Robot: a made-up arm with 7 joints. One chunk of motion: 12 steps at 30 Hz.
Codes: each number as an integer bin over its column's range. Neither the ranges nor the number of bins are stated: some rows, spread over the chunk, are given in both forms.
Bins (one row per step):
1: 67 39 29 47 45 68 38
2: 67 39 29 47 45 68 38
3: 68 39 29 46 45 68 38
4: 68 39 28 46 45 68 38
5: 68 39 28 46 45 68 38
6: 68 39 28 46 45 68 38
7: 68 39 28 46 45 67 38
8: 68 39 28 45 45 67 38
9: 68 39 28 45 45 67 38
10: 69 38 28 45 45 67 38
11: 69 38 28 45 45 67 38
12: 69 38 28 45 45 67 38
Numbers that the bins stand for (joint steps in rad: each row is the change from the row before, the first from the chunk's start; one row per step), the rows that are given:
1: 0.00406 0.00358 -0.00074 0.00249 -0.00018 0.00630 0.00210
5: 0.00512 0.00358 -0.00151 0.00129 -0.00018 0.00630 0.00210
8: 0.00512 0.00358 -0.00151 0.00009 -0.00018 0.00515 0.00210
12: 0.00618 0.00254 -0.00151 0.00009 -0.00018 0.00515 0.00210
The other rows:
2: 0.00406 0.00358 -0.00074 0.00249 -0.00018 0.00630 0.00210
3: 0.00512 0.00358 -0.00074 0.00129 -0.00018 0.00630 0.00210
4: 0.00512 0.00358 -0.00151 0.00129 -0.00018 0.00630 0.00210
6: 0.00512 0.00358 -0.00151 0.00129 -0.00018 0.00630 0.00210
7: 0.00512 0.00358 -0.00151 0.00129 -0.00018 0.00515 0.00210
9: 0.00512 0.00358 -0.00151 0.00009 -0.00018 0.00515 0.00210
10: 0.00618 0.00254 -0.00151 0.00009 -0.00018 0.00515 0.00210
11: 0.00618 0.00254 -0.00151 0.00009 -0.00018 0.00515 0.00210

